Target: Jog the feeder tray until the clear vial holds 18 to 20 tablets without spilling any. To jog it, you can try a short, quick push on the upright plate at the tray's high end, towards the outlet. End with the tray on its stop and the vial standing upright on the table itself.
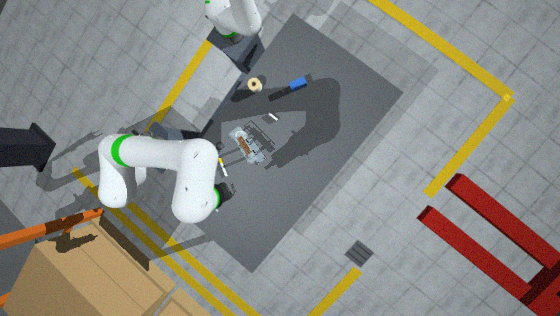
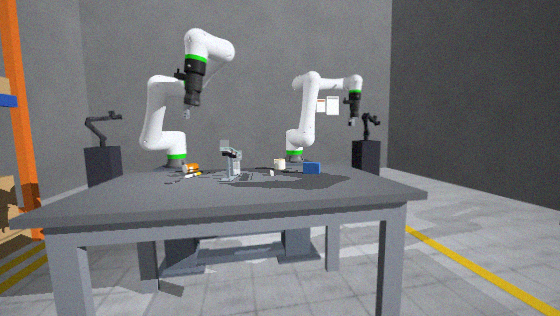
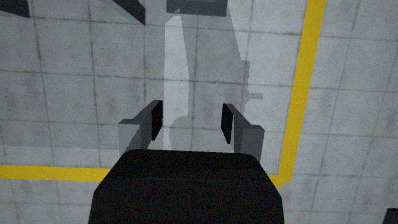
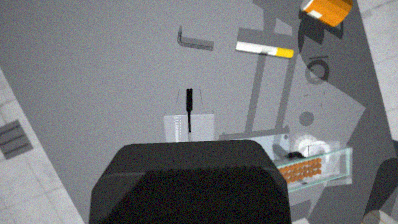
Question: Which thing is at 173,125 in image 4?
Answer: My right gripper.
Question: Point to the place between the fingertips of my left gripper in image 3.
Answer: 192,114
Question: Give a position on a metal feeder stand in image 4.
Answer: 307,171
